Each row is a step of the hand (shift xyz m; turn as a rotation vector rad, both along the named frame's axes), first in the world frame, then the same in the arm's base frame.
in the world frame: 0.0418 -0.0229 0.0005 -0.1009 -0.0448 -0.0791
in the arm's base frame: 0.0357 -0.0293 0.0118 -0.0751 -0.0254 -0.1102
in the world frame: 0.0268 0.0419 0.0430 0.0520 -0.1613 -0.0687
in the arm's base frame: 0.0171 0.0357 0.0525 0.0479 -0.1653 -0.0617
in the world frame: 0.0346 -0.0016 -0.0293 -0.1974 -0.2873 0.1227
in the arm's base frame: 0.0416 -0.0062 -0.0169 -0.2653 -0.2554 0.0304
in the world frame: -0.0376 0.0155 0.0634 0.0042 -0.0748 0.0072
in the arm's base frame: -0.0535 0.0194 0.0494 -0.0091 -0.0747 0.0020
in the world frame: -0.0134 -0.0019 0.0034 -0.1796 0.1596 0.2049
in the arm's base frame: -0.0139 0.0002 -0.0012 -0.2116 0.1800 0.1501
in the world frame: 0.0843 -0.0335 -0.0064 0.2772 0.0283 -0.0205
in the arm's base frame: 0.0761 -0.0464 0.0178 0.2699 -0.0161 0.0703
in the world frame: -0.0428 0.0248 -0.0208 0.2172 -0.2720 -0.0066
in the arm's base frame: -0.0298 0.0320 -0.0311 0.1665 -0.3031 0.0400
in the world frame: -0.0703 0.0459 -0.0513 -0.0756 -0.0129 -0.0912
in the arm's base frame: -0.0426 0.0582 -0.0669 -0.0430 0.0023 -0.1111
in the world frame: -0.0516 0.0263 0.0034 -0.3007 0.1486 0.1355
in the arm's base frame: -0.0456 0.0342 -0.0109 -0.3039 0.1908 0.0455
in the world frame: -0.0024 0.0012 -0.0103 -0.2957 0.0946 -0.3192
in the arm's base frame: 0.0013 0.0019 -0.0104 -0.1596 0.1510 -0.3873
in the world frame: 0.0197 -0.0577 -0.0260 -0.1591 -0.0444 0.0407
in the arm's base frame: 0.0186 -0.0593 -0.0231 -0.1683 -0.0194 -0.0153
